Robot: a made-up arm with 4 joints.
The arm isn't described. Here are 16 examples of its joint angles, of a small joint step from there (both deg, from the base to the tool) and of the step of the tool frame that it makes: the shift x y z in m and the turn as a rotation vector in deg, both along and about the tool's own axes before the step.
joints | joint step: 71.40 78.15 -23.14 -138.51 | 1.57 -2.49 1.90 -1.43
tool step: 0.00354 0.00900 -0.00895 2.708 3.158 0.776
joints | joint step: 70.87 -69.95 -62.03 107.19 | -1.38 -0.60 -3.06 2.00
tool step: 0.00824 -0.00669 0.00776 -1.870 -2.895 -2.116
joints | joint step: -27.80 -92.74 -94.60 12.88 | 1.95 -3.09 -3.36 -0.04
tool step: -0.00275 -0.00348 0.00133 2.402 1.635 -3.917
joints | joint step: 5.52 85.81 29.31 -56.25 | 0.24 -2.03 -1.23 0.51
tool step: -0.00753 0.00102 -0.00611 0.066 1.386 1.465
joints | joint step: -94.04 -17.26 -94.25 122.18 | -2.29 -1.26 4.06 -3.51
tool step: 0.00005 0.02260 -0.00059 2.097 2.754 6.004
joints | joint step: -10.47 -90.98 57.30 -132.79 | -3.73 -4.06 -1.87 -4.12
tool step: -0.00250 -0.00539 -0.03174 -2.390 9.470 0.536
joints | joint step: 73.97 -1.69 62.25 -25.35 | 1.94 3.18 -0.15 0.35
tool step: 0.01049 0.00777 0.01385 3.087 -1.837 -1.654
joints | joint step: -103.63 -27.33 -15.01 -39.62 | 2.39 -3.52 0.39 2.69
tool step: -0.00538 0.00882 -0.00715 1.195 1.010 1.228
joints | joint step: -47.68 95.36 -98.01 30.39 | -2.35 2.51 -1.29 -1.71
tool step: 0.00870 0.00120 -0.01035 2.408 4.395 1.084
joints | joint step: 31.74 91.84 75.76 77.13 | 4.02 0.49 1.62 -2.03
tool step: -0.00390 0.00284 -0.00611 -1.792 5.824 1.376
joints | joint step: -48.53 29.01 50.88 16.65 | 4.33 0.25 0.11 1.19
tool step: 0.00254 0.01288 0.01127 3.056 0.290 -2.543
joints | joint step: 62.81 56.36 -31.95 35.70 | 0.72 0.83 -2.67 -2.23
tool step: -0.00032 -0.00156 -0.00197 2.496 1.205 -1.779
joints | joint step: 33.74 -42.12 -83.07 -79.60 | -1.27 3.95 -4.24 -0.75
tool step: -0.00481 -0.00075 0.00854 -3.240 -0.398 3.891
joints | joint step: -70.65 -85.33 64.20 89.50 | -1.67 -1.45 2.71 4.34
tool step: -0.00015 0.00610 0.01110 0.713 -2.222 2.805
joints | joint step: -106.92 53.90 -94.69 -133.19 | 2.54 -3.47 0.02 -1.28
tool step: 0.01573 0.00496 -0.00388 1.311 -1.003 3.391
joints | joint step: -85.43 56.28 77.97 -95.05 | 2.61 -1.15 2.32 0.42
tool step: -0.00828 0.00221 -0.01087 -0.648 1.914 -0.907
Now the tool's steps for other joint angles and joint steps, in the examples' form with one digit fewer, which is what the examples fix.
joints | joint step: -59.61 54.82 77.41 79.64 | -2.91 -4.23 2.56 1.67
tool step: -0.0120 0.0056 0.0177 3.82 -3.11 5.02
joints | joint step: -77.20 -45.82 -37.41 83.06 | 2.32 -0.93 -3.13 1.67
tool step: -0.0011 -0.0072 -0.0014 1.22 0.11 -4.63
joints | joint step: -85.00 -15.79 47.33 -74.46 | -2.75 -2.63 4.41 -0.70
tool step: 0.0018 -0.0212 -0.0167 -3.27 3.02 -6.41
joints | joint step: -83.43 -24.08 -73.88 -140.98 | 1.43 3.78 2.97 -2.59
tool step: -0.0049 -0.0100 0.0092 -1.00 1.96 -3.99
